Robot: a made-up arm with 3 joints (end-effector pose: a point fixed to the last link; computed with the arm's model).
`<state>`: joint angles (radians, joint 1 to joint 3).
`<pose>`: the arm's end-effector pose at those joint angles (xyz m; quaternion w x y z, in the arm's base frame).
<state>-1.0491 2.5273 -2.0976</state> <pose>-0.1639 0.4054 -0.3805 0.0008 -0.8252 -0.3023 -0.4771</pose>
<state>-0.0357 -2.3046 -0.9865</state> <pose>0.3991 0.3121 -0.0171 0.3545 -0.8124 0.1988 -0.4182</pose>
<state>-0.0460 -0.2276 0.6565</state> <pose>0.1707 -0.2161 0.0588 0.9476 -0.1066 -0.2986 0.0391</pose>
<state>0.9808 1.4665 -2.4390</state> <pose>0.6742 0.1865 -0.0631 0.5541 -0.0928 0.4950 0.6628</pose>
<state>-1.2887 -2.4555 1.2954</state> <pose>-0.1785 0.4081 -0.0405 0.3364 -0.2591 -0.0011 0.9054</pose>
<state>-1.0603 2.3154 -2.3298</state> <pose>-0.2392 0.3964 -0.3719 0.0498 -0.7375 -0.3983 -0.5431</pose>
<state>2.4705 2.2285 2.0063</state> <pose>0.3436 0.2358 0.5373 0.2729 -0.8735 0.3462 -0.2065</pose>
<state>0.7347 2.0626 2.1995</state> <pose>0.4027 0.2205 -0.3390 0.0532 0.6380 -0.5109 -0.5737</pose>
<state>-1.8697 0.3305 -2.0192</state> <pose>-0.5982 -0.2129 -0.0809 0.3600 -0.1640 -0.9183 -0.0123</pose>
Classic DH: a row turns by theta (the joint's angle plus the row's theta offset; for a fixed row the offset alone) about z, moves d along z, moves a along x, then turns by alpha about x. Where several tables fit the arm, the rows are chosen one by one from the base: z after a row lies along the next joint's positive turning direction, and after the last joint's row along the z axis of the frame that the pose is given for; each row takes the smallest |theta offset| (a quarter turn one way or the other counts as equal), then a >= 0, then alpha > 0; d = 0 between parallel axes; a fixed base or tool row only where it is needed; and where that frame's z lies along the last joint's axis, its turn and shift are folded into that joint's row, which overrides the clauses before.
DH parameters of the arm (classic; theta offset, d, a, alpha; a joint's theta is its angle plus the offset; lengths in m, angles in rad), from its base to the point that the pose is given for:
base (fixed): 0 0.0794 0 1.5708
joint 1: -1.5708 -0.0564 0.2949 -1.5708
joint 2: 0 0.2097 -0.0231 1.5708
joint 3: 1.5708 0.3292 0.0859 -1.5708
tool (fixed): 0 0.1741 0 0

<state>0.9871 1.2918 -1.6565</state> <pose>0.7350 0.0401 0.0443 0.7542 0.1483 0.2623 0.5834</pose>
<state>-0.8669 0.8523 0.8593</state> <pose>-0.2258 -0.3122 -0.2880 0.9106 0.2687 0.0035 -0.3141</pose>
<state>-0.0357 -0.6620 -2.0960</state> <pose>0.3099 -0.2884 -0.1336 0.4575 -0.1673 0.8277 -0.2786</pose>
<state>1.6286 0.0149 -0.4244</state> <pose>0.1324 -0.2749 0.4473 0.8241 0.0039 -0.5664 0.0064</pose>
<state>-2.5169 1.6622 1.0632</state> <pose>-0.4545 -0.0956 0.5400 0.5037 -0.1607 0.4479 -0.7210</pose>
